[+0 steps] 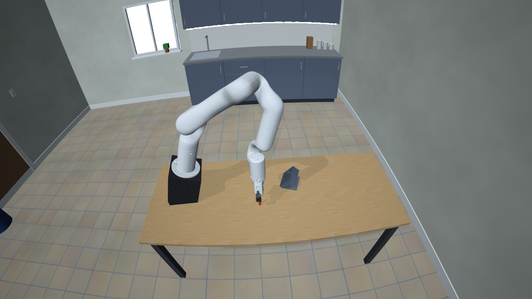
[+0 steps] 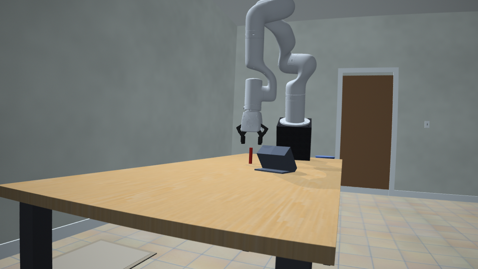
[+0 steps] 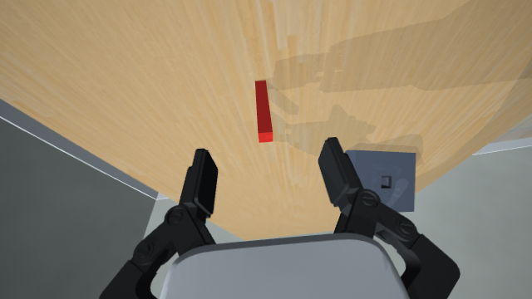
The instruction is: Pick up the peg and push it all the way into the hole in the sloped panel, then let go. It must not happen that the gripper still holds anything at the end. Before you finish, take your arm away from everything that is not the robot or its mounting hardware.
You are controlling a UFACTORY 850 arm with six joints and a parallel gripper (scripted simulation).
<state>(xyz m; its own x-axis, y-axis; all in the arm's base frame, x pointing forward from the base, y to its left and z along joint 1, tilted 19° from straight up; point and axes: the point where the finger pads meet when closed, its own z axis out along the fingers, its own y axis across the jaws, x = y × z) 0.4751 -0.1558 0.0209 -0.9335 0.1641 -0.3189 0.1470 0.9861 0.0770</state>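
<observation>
Right now my hand is 70 mm above the red peg. Also, from my hand: flat panel foot: 240 mm ahead, 170 mm to the left, 100 mm below.
</observation>
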